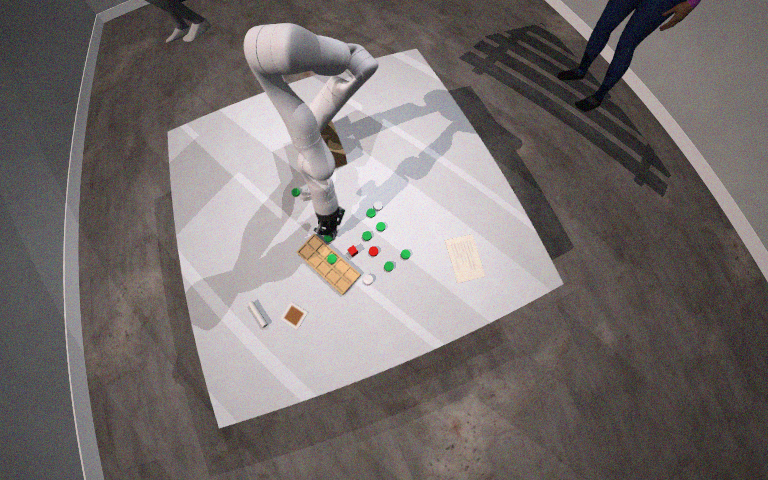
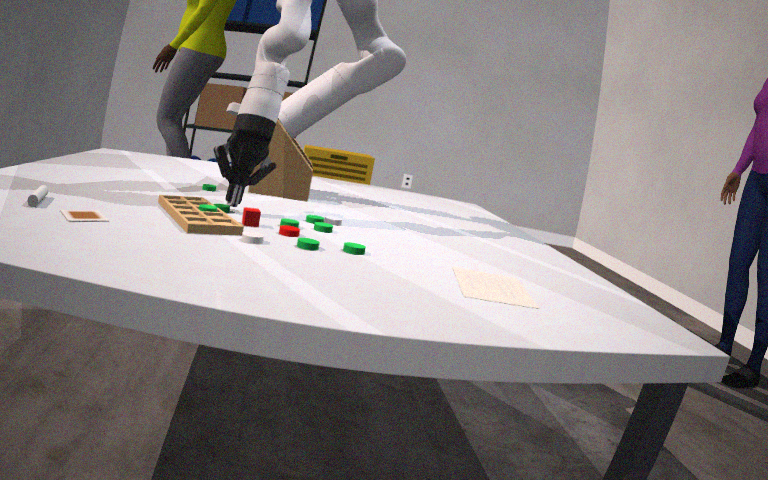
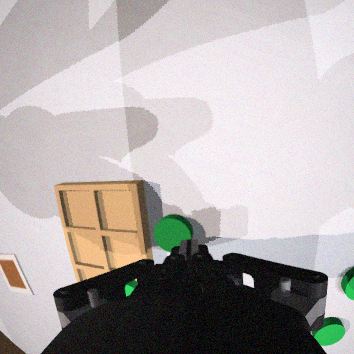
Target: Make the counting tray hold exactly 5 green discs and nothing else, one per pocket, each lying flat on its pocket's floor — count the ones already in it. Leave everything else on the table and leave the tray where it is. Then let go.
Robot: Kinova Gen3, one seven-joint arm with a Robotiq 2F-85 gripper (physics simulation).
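Observation:
The wooden counting tray (image 1: 343,283) (image 2: 199,226) (image 3: 144,218) lies on the white table. One green disc (image 1: 332,258) (image 2: 207,208) lies in one of its pockets; the other pockets that I see are empty. Another green disc (image 1: 328,238) (image 2: 222,208) (image 3: 173,232) lies flat on the table just outside the tray's far end. My gripper (image 1: 326,232) (image 2: 234,198) (image 3: 189,250) is shut and empty, its fingertips a little above the table right beside that disc. Several more green discs (image 1: 367,235) (image 2: 307,243) lie loose to the right of the tray.
A red cube (image 1: 353,250) (image 2: 251,216), a red disc (image 1: 374,250) (image 2: 289,230) and a white disc (image 1: 368,279) (image 2: 253,238) lie right of the tray. A lone green disc (image 1: 295,191), a brown tile (image 1: 294,314) (image 3: 12,274), a grey cylinder (image 1: 259,313), a paper sheet (image 1: 465,258) and a cardboard box (image 2: 286,165) also stand on the table.

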